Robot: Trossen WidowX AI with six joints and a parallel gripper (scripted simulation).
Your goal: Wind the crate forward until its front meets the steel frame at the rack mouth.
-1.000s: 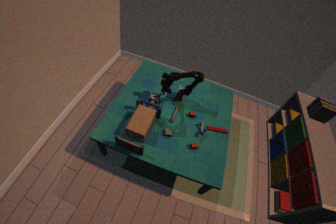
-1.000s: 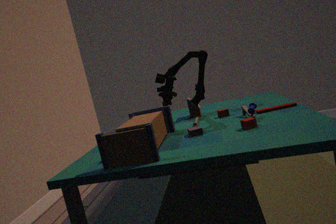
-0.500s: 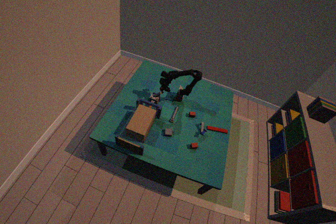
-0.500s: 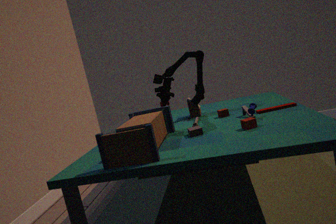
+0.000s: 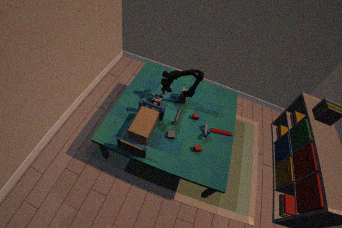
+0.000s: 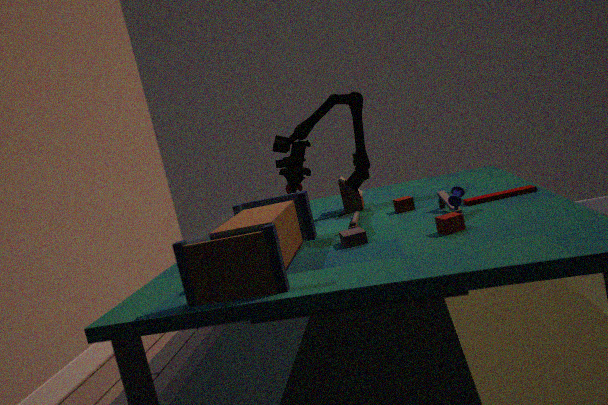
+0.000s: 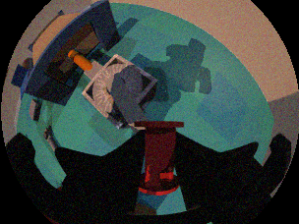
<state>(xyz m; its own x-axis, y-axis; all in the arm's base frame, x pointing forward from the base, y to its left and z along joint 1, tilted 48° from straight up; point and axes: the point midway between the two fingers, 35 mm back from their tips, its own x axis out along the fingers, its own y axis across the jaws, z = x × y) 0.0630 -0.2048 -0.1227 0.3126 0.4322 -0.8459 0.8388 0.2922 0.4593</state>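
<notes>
Right now my gripper tip is 3 cm short of the red-knobbed handle and 3 cm above it. The rest, counted from my gripper tip: red knob 1 cm behind, 1 cm to the left; winch 7 cm ahead, 3 cm to the right, 10 cm below; steel frame 24 cm ahead, 4 cm to the right, 3 cm below.
</notes>
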